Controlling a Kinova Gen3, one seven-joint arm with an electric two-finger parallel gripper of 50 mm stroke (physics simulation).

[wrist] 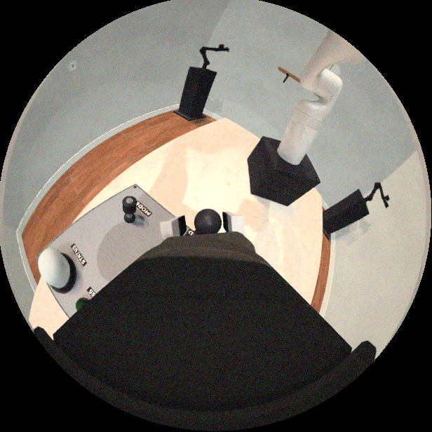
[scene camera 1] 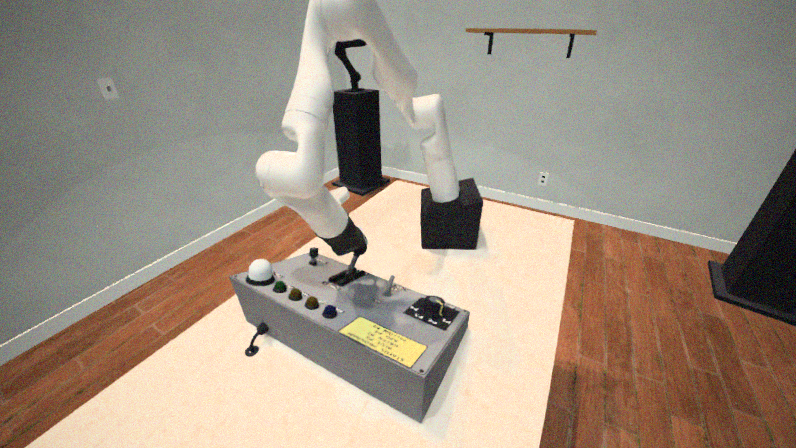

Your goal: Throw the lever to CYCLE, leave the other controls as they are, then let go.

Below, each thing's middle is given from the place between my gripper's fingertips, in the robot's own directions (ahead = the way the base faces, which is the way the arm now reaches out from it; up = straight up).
Right now the grey control box (wrist: 86, 255) is 13 cm ahead of my hand, 8 cm to the left of it and 6 cm below it.
